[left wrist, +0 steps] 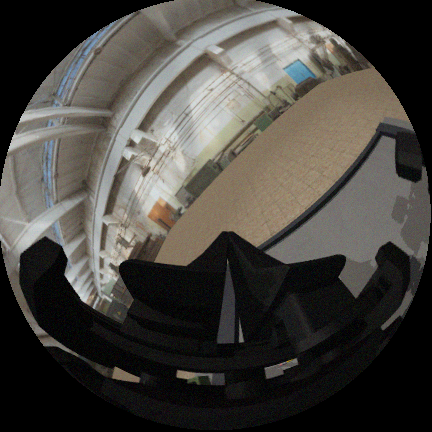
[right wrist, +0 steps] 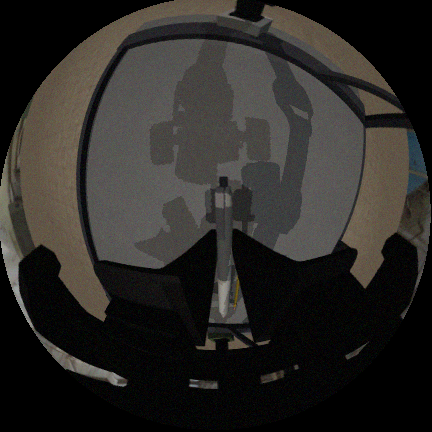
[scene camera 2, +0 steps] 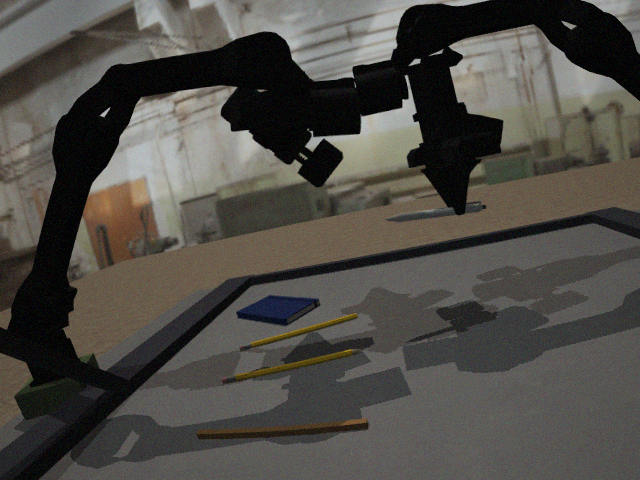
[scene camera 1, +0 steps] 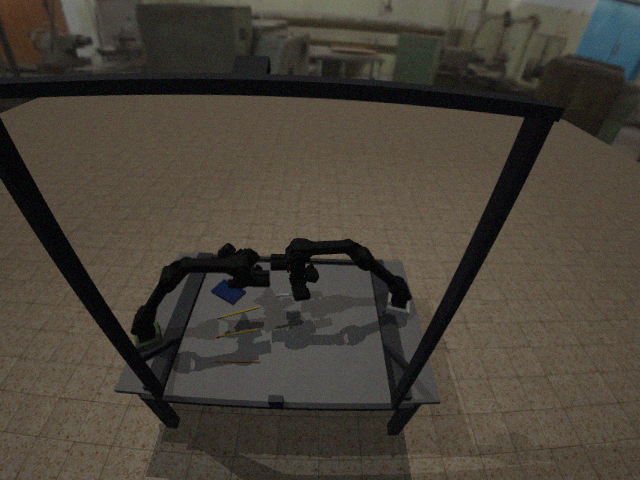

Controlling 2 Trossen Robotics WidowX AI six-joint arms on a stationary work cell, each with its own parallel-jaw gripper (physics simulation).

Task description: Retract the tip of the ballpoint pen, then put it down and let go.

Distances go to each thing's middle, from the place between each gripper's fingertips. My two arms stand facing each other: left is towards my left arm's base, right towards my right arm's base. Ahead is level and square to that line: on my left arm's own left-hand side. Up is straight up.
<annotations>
Now: left hand 28 cm above the blue notebook (scene camera 2: 282, 310), 9 cm to the right of it and 3 cm short of it. Also, from my left hand: green object (scene camera 2: 37, 401) (41 cm to the left, 27 cm below, 19 cm behind).
I see the blue notebook 310 mm to the left of my right hand, 170 mm ahead of it and 130 mm below it. Round my right hand: green object (630 mm to the left, 120 mm below, 50 mm behind).
</annotations>
